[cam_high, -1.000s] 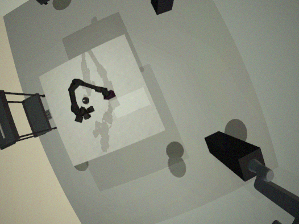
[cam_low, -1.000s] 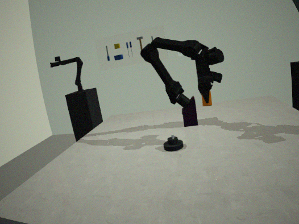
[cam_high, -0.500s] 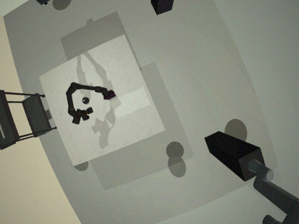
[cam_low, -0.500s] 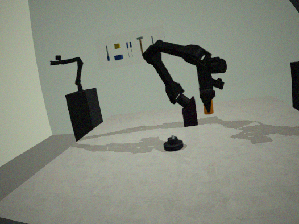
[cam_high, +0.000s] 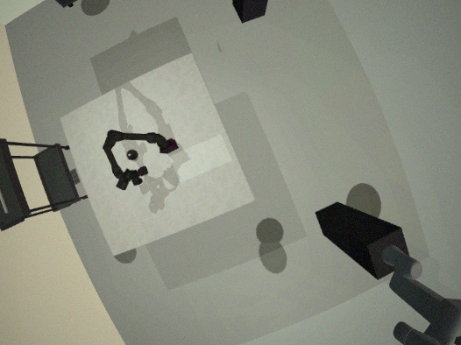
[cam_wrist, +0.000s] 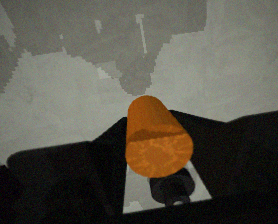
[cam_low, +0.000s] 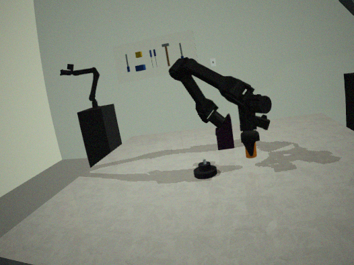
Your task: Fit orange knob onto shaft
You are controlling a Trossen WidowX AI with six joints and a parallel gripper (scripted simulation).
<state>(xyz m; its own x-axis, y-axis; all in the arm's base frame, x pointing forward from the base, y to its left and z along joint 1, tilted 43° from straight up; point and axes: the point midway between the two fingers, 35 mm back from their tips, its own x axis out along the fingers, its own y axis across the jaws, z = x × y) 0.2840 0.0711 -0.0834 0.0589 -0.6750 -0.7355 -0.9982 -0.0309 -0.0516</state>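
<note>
Now: gripper tip 3 cm below the orange knob. Also, from my gripper tip: round pedestal 17 cm to the right, 3 cm ahead, 2 cm below.
</note>
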